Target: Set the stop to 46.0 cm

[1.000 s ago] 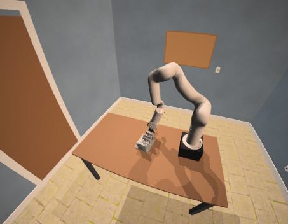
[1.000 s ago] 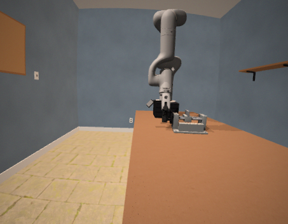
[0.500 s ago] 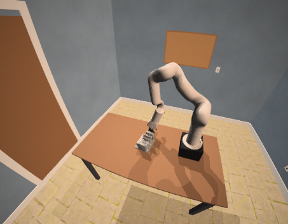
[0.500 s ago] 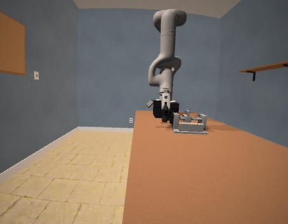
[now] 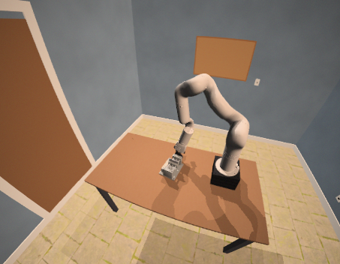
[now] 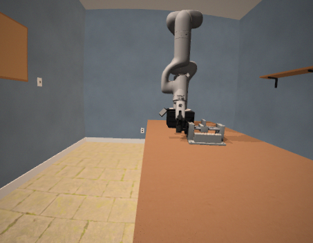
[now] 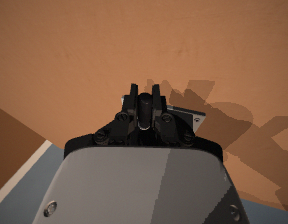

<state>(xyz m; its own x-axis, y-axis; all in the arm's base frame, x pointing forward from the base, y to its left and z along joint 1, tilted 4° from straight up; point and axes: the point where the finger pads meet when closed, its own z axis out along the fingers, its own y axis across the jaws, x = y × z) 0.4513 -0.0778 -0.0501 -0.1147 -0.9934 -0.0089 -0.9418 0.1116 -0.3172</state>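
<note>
My hand is 1 cm to the right of the dark round handwheel handle. From my hand the other things lie so: black handwheel (2 cm to the left).
</note>
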